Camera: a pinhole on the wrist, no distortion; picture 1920 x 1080 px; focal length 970.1 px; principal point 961.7 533.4 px. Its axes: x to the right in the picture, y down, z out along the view. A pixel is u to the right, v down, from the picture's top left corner.
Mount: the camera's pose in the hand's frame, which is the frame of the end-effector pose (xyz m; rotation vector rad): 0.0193 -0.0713 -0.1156 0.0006 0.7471 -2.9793
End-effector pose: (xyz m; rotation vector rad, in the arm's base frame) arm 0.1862 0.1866 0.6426 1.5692 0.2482 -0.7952
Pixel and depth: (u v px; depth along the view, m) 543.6 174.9 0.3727
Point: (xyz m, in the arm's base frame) 0.1531 -0.1076 0.4541
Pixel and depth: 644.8 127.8 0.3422
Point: 0.1345 -0.0723 0.4960
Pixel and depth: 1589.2 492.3 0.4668
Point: -0.2909 0.0375 0.5902
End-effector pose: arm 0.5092 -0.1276 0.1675 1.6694 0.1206 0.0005
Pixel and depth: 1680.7 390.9 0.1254
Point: 0.4277 -0.1237 0.0529
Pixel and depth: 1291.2 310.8 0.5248
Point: 0.3632 -0.5160 -0.0855
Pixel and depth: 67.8 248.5 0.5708
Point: 1.0700 -0.5414 -0.0761
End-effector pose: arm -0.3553 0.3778 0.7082 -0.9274 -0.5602 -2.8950
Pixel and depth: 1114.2 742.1 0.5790
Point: -0.1984 0.9222 0.7812
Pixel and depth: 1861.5 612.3 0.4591
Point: 0.0599 0.7732 0.5687
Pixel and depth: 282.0 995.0 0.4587
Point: -0.6175 0.8950 0.9113
